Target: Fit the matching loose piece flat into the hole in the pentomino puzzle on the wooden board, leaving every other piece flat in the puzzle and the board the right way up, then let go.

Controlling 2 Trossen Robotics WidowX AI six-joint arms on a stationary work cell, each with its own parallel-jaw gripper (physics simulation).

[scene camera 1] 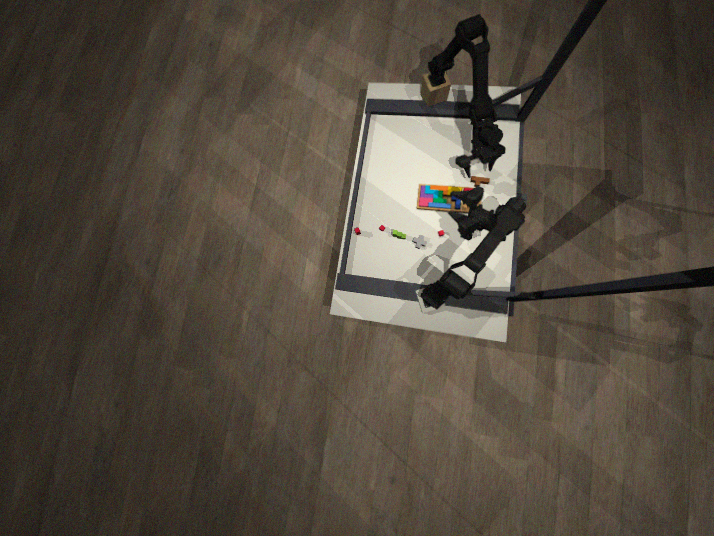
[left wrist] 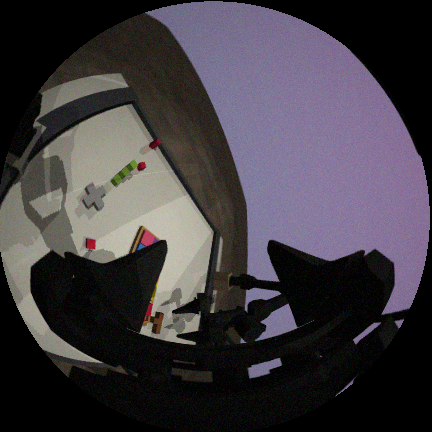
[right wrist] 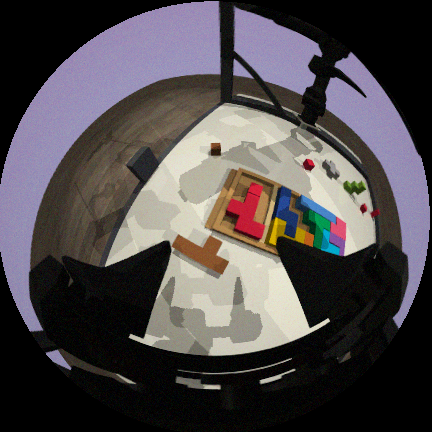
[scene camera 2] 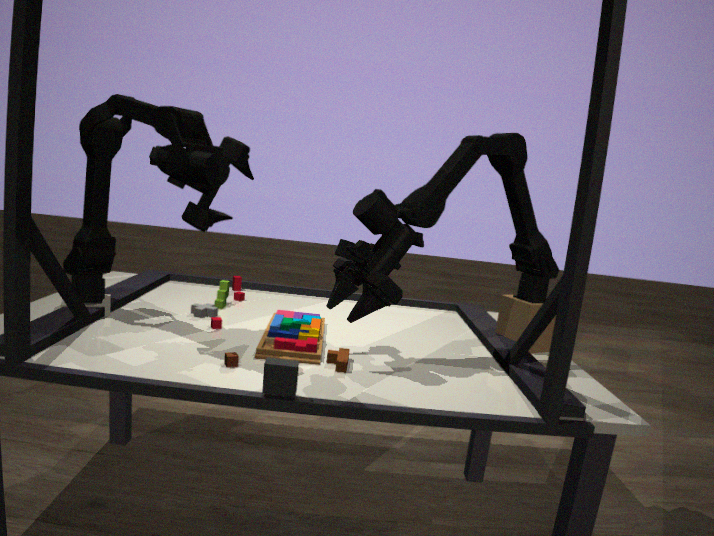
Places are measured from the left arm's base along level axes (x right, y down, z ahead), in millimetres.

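Pixels of known places: left gripper, fingertip midpoint: (scene camera 1: pixel 449 202) (left wrist: pixel 218 245) (scene camera 2: pixel 241 198); right gripper, fingertip midpoint: (scene camera 1: pixel 479 174) (left wrist: pixel 173 324) (right wrist: pixel 224 244) (scene camera 2: pixel 338 314); left arm's base at its link origin: (scene camera 1: pixel 430 298) (right wrist: pixel 306 120) (scene camera 2: pixel 86 299); right arm's base at its link origin: (scene camera 1: pixel 436 79) (left wrist: pixel 230 280) (scene camera 2: pixel 531 299).
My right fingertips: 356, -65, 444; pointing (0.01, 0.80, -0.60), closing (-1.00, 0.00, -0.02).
Note:
For each thing: its top centre in the pictures, then the offset to it from my right fingertips, as dx, dy, dz. "*": a spot on its surface instead.
- stepped brown hole at a spot on its surface: (right wrist: pixel 296 210) * -139, +83, -62
- blue piece at its top centre: (right wrist: pixel 288 209) (scene camera 2: pixel 289 330) -107, +64, -55
- red piece at its top centre: (right wrist: pixel 247 211) (scene camera 2: pixel 301 341) -38, +64, -52
- bar with one nub, top centre: (right wrist: pixel 202 247) (scene camera 2: pixel 338 354) (left wrist: pixel 157 323) (scene camera 1: pixel 480 181) +26, +69, -3
- grey cross at a spot on its surface: (right wrist: pixel 331 169) (scene camera 1: pixel 422 237) * -304, +69, -176
- green piece at its top centre: (scene camera 2: pixel 222 282) (left wrist: pixel 129 167) (right wrist: pixel 360 180) (scene camera 1: pixel 399 232) -398, +29, -135
- brown cube at its top centre: (scene camera 2: pixel 231 354) (right wrist: pixel 215 145) +7, +69, -196
- black box at its top centre: (scene camera 2: pixel 282 361) (right wrist: pixel 136 154) +148, +31, -152
The wooden board (scene camera 1: pixel 432 209) (scene camera 2: pixel 311 358) lies flat. Its coloured pieces fill one part around a stepped brown hole (right wrist: pixel 296 210) beside the blue piece (right wrist: pixel 283 202). A red piece (scene camera 2: pixel 295 344) (right wrist: pixel 247 215) lies in the board's side compartment. A loose brown piece, a bar with one nub (scene camera 1: pixel 479 180) (scene camera 2: pixel 343 358) (left wrist: pixel 157 322) (right wrist: pixel 200 252), lies just off the board. My right gripper (scene camera 1: pixel 479 171) (scene camera 2: pixel 339 313) (right wrist: pixel 224 244) is open and empty above the table near the brown piece. My left gripper (scene camera 2: pixel 241 197) (left wrist: pixel 218 245) is open and empty, high up; in scene camera 1 it hides part of the board.
A grey cross (scene camera 1: pixel 419 241) (right wrist: pixel 331 169), a green piece (scene camera 1: pixel 398 234) (right wrist: pixel 354 187) and small red blocks (scene camera 1: pixel 441 233) (scene camera 1: pixel 381 227) (scene camera 1: pixel 357 230) lie apart from the board. A brown cube (scene camera 2: pixel 231 359) (right wrist: pixel 215 149) lies near the black box (scene camera 2: pixel 280 377) (right wrist: pixel 143 164) at the table edge.

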